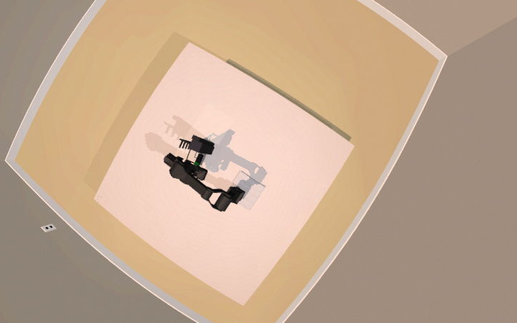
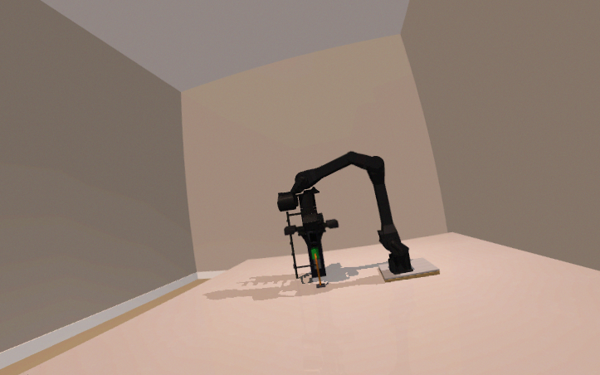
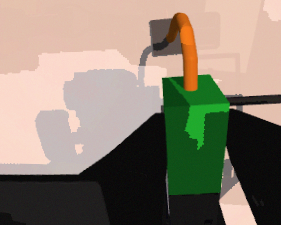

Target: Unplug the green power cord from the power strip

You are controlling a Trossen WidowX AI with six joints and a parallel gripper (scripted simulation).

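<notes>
Right now my gripper tip is 10 mm short of the green plug and 30 mm to the left of it.
</notes>
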